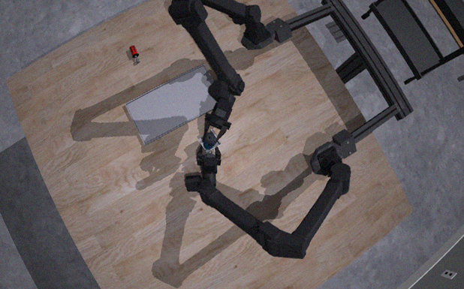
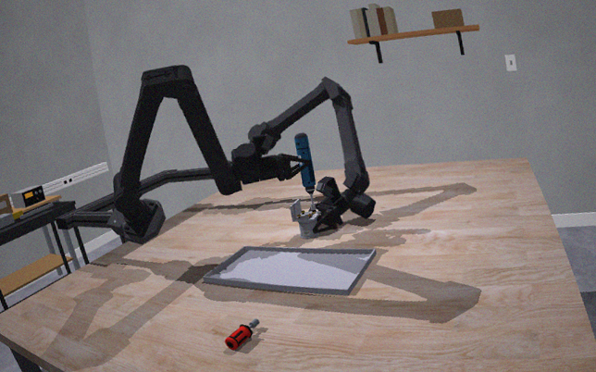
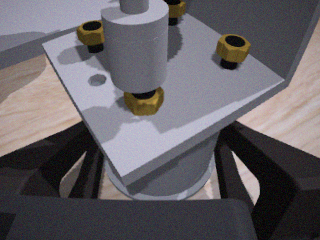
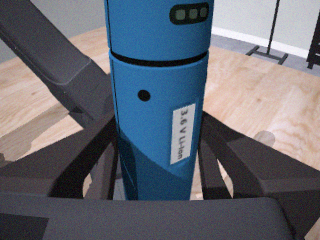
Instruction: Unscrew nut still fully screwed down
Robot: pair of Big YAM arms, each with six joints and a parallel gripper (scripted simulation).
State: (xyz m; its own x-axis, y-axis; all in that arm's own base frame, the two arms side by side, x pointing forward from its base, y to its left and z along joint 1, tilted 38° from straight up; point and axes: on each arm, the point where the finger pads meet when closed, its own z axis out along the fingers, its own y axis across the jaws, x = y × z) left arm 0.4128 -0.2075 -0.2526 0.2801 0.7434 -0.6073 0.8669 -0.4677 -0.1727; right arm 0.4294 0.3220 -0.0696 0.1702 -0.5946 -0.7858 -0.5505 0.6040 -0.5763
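Now: the joint module 1 cm above my left hand. The rest, counted from my left hand: driver tip (8 cm above, 2 cm to the left, 2 cm ahead); then grey bracket plate (5 cm above); then nut (5 cm above, 2 cm to the left, 1 cm ahead).
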